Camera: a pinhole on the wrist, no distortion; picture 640 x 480 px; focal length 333.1 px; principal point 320.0 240.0 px. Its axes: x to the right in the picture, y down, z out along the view. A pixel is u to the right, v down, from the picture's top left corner.
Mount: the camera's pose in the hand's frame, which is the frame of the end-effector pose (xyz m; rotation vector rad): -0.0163 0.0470 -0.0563 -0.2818 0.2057 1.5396
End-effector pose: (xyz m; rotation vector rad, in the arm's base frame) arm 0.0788 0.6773 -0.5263 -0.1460 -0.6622 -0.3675
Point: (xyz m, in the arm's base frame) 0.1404 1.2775 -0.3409
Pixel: 614 228
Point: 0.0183 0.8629 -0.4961
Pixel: 402 338
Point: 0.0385 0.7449 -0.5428
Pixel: 214 397
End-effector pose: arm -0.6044 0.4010 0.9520 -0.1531 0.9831 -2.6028
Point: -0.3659 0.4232 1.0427
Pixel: outside the picture
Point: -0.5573 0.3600 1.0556
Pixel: 30 254
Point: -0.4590 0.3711 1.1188
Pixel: 44 408
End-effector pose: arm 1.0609 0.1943 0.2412 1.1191 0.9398 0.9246
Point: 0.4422 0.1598 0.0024
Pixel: behind the camera
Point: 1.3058 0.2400 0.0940
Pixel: outside the picture
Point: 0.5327 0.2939 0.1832
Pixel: behind the camera
